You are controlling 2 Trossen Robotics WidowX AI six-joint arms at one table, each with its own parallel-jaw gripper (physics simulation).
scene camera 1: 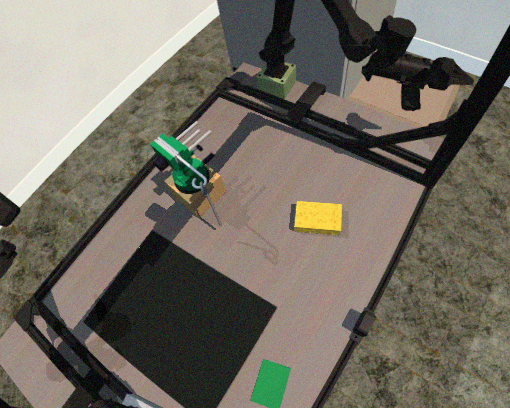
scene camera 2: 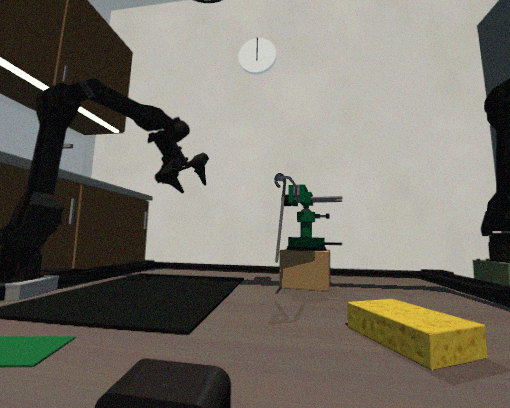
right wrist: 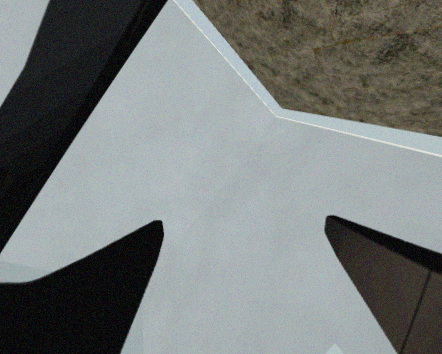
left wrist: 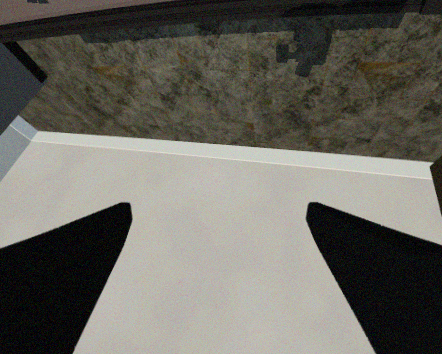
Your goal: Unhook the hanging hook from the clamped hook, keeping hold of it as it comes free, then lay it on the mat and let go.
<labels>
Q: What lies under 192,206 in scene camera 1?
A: A tan block.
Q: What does the yellow sponge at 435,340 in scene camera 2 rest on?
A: The table.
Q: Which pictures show the yellow sponge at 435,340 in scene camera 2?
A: Scene camera 1 and scene camera 2 only.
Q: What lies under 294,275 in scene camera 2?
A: A tan block.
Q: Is the left gripper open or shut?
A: Open.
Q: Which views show the right gripper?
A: Scene camera 1 and the right wrist view only.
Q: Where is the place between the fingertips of the right gripper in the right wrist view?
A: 243,225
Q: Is the right gripper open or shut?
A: Open.
</labels>
